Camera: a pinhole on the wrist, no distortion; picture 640 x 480 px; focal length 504.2 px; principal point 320.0 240.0 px. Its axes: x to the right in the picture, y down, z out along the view. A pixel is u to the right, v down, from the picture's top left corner.
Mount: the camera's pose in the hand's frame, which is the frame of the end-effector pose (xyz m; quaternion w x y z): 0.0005 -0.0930 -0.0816 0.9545 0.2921 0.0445 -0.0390
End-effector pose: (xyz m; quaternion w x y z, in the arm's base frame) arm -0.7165 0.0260 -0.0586 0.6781 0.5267 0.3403 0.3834
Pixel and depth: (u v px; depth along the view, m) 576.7 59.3 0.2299
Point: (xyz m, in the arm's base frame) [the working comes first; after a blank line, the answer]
In the camera's frame: 0.1170 -0.0824 0.2299

-0.5673 0.0665 -0.3435
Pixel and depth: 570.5 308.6 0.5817
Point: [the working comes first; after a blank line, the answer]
In the camera's frame: 0.2890 0.0791 0.5817

-0.1439 0.0752 -0.3488
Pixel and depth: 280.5 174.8 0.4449
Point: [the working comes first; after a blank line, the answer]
In the camera's frame: -0.0349 -0.0575 0.4449

-0.4367 -0.1602 -0.3818
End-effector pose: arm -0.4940 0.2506 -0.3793 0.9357 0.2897 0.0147 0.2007
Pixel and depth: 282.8 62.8 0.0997
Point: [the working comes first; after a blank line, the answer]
In the camera's frame: -0.0074 -0.0350 0.0997

-0.4352 0.1252 -0.4919
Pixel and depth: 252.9 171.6 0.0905
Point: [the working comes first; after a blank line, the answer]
In the camera's frame: -0.0120 -0.0123 0.0905

-0.4460 0.1393 -0.4743
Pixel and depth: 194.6 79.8 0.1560
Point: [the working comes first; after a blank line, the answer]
In the camera's frame: -0.0388 -0.0496 0.1560

-0.4406 0.0599 -0.4828
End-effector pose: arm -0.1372 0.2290 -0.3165 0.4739 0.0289 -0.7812 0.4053
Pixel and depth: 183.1 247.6 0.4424
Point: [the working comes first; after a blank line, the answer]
In the camera's frame: -0.1201 0.0067 0.4424

-0.1610 -0.2210 -0.2525
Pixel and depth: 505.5 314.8 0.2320
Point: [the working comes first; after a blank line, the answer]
In the camera's frame: 0.0854 0.0344 0.2320

-0.1943 0.0516 -0.1438
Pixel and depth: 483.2 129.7 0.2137
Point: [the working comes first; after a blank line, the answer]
In the camera's frame: 0.0692 -0.0467 0.2137

-0.1145 0.0441 -0.1163
